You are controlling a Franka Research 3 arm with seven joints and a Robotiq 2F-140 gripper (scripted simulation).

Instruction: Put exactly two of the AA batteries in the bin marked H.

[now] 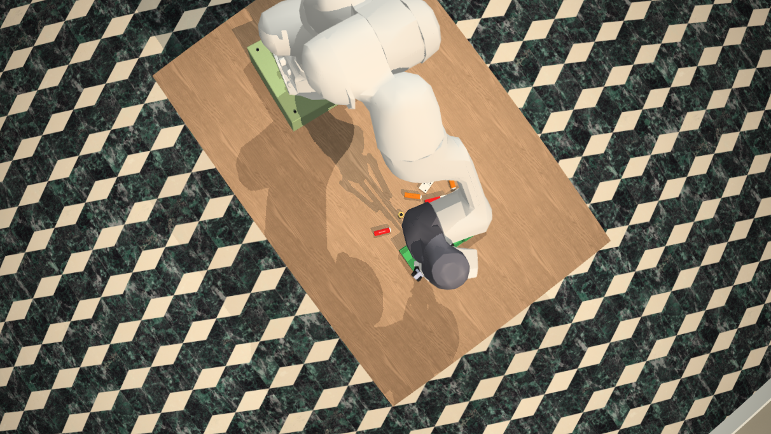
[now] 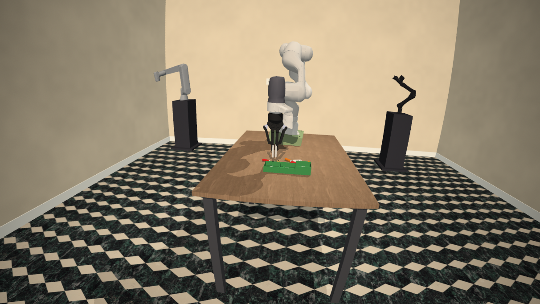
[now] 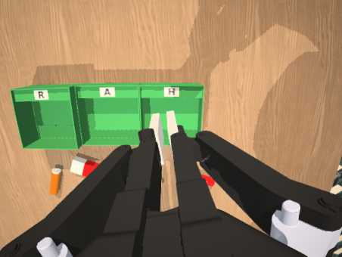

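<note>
Now: hand 80 mm to the right of the green bin marked H and 90 mm above it. From my hand the other things lie so: red-and-white cylinder 100 mm behind, 120 mm to the left, 100 mm below; then red cylinder 120 mm behind, 60 mm to the right, 100 mm below; then small brass nut 130 mm behind, 10 mm to the left, 110 mm below.
</note>
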